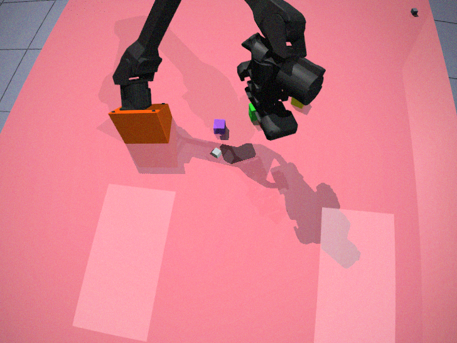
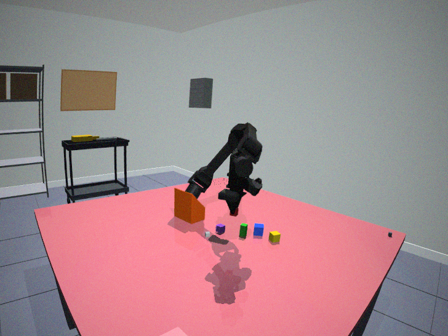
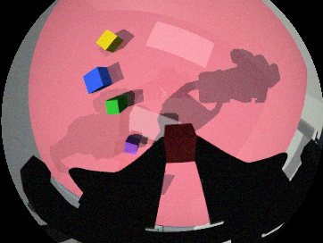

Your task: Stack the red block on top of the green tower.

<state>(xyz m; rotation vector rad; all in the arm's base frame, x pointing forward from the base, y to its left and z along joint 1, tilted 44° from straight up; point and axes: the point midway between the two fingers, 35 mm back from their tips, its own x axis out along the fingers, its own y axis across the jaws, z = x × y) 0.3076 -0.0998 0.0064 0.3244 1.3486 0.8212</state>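
Now: gripper tip 160 mm to the right of the blue cube, 110 mm above it and 20 mm short of it. Also, from my gripper tip: small white cube: 120 mm below, 110 mm behind, 10 mm to the right; then red block: right at my gripper tip; then purple cube: 120 mm below, 110 mm behind, 60 mm to the left.
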